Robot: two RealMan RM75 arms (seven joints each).
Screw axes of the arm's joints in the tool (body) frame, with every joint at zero. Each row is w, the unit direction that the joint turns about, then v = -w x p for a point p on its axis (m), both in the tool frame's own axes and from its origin. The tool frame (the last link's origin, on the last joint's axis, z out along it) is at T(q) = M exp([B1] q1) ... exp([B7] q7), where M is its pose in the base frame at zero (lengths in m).
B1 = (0, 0, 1, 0.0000, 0.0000, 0.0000)
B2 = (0, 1, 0, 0.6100, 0.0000, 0.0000)
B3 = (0, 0, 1, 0.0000, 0.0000, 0.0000)
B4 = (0, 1, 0, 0.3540, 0.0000, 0.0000)
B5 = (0, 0, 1, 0.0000, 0.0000, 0.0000)
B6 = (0, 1, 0, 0.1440, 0.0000, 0.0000)
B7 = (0, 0, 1, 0.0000, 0.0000, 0.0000)
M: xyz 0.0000 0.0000 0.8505 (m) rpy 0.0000 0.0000 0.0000 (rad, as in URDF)
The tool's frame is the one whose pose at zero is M.
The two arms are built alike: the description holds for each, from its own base.
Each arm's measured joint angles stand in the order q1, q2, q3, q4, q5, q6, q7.
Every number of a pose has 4 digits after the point. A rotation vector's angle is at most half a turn.
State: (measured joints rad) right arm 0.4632 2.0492 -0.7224 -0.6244 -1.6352 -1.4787 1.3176; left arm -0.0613 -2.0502 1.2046 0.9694 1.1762 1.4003 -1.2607
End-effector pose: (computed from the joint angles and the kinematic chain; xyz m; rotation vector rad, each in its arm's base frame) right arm 0.2662 0.3439 0.0347 -2.3983 0.6039 0.9690; left arm -0.2693 0.2732 0.0447 -2.3021 -0.4815 -1.0378
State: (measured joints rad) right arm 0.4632 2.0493 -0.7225 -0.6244 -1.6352 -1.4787 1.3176; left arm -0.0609 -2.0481 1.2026 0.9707 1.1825 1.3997 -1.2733
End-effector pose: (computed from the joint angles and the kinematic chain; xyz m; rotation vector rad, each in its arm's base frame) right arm 0.2662 0.3438 0.0347 -2.3984 0.6039 0.9691; left arm -0.2703 0.2731 0.0452 -2.3056 -0.4949 -1.0342
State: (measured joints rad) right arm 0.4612 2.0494 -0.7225 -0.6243 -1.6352 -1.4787 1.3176; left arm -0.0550 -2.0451 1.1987 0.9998 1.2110 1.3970 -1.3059
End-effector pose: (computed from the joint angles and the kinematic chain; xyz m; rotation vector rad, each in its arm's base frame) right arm 0.2668 0.3433 0.0346 -2.3973 0.6064 0.9684; left arm -0.2695 0.2727 0.0474 -2.3248 -0.5037 -1.0120
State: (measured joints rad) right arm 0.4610 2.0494 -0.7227 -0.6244 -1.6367 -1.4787 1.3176; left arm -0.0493 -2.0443 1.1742 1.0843 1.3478 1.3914 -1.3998
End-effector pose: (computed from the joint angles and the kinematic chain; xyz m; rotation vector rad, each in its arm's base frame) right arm 0.2670 0.3432 0.0344 -2.3987 0.6067 0.9667; left arm -0.2693 0.2727 0.0494 -2.4043 -0.5255 -0.8933
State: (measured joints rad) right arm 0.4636 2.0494 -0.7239 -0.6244 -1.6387 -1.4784 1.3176; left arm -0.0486 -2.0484 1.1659 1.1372 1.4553 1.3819 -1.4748
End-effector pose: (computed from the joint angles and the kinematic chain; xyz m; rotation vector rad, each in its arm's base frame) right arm 0.2662 0.3437 0.0340 -2.4028 0.6039 0.9651; left arm -0.2706 0.2728 0.0468 -2.4573 -0.5653 -0.7933
